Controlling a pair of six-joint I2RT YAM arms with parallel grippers.
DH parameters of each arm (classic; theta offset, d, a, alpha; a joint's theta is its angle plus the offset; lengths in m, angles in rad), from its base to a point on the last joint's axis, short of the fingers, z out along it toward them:
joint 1: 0 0.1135 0.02 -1.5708
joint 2: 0 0 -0.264 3.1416
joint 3: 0.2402 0 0.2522 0
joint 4: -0.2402 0 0.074 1.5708
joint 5: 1.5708 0 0 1.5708
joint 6: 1.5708 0.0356 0 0
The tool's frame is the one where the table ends.
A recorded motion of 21 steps. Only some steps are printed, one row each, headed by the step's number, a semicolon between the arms.
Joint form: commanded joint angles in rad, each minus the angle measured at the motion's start. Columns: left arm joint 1, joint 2, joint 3, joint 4, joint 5, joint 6; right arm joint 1, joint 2, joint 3, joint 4, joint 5, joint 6.
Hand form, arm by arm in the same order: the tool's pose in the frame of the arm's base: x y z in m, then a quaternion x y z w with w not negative. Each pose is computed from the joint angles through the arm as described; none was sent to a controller.
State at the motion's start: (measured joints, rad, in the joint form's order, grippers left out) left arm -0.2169 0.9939 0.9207 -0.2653 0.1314 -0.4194; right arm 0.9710 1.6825 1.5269 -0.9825 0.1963 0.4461
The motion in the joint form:
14: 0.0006 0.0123 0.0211 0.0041 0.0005 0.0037; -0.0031 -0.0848 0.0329 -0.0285 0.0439 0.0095
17: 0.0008 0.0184 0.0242 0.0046 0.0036 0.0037; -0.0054 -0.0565 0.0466 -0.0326 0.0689 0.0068
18: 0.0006 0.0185 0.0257 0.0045 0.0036 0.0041; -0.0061 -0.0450 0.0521 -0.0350 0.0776 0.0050
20: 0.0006 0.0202 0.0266 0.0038 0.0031 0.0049; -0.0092 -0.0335 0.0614 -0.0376 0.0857 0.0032
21: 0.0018 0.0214 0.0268 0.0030 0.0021 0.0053; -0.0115 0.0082 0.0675 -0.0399 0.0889 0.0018
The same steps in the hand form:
14: 0.2242 -0.0541 0.3457 -0.04244 0.81040 -0.23172 0.53643; 0.1931 0.2656 0.3340 -0.21311 0.93572 0.07965 0.26956
17: 0.2256 -0.0544 0.3455 -0.04175 0.81112 -0.23257 0.53503; 0.1980 0.2699 0.3292 -0.21157 0.93699 0.06354 0.27066
18: 0.2256 -0.0545 0.3460 -0.04144 0.81076 -0.23266 0.53556; 0.1999 0.2716 0.3272 -0.21170 0.93745 0.05720 0.27037
20: 0.2259 -0.0545 0.3459 -0.04134 0.81120 -0.23209 0.53514; 0.2024 0.2730 0.3263 -0.21047 0.93779 0.05194 0.27122
21: 0.2262 -0.0543 0.3456 -0.04206 0.81170 -0.23109 0.53476; 0.2082 0.2796 0.3145 -0.21326 0.94134 0.03795 0.25877

